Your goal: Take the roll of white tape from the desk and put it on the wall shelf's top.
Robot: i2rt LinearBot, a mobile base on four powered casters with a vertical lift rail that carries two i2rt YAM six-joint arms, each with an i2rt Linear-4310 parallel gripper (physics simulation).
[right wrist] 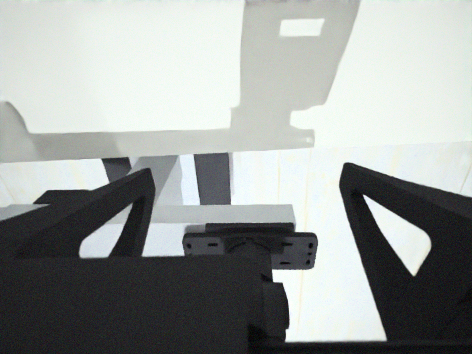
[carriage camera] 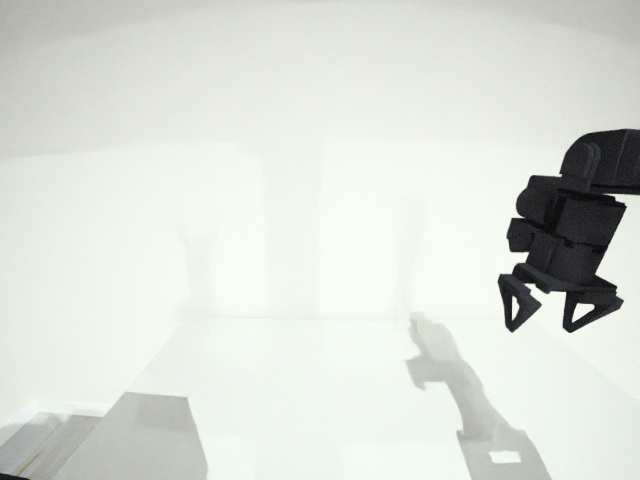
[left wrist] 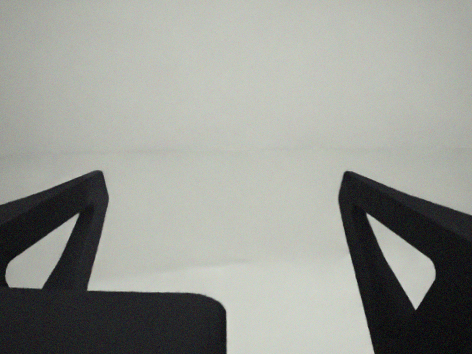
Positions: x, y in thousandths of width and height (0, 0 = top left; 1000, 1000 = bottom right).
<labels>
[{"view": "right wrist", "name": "my right gripper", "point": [522, 499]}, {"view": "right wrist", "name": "white desk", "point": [183, 244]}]
</labels>
